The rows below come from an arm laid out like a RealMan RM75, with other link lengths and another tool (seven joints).
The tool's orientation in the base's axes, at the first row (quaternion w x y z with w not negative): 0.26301 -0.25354 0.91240 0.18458
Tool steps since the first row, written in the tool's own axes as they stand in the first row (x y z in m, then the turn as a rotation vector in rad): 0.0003 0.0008 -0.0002 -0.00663 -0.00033 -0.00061; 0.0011 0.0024 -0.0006 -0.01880 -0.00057 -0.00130; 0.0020 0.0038 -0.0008 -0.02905 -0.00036 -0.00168; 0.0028 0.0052 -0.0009 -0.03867 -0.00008 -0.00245; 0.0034 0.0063 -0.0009 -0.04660 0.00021 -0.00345; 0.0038 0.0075 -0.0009 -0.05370 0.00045 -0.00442; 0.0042 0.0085 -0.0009 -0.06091 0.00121 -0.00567; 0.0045 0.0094 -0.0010 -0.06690 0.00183 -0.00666
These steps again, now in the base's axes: -0.0007 0.0004 0.0001 0.00481 0.00187 0.00422; -0.0024 0.0012 0.0003 0.01360 0.00580 0.01170; -0.0039 0.0019 0.0003 0.02085 0.00954 0.01792; -0.0053 0.0027 0.0002 0.02745 0.01292 0.02411; -0.0064 0.0034 0.0000 0.03271 0.01558 0.02951; -0.0073 0.0042 0.0001 0.03741 0.01791 0.03440; -0.0082 0.0049 0.0000 0.04178 0.02057 0.03968; -0.0089 0.0054 0.0001 0.04545 0.02280 0.04403
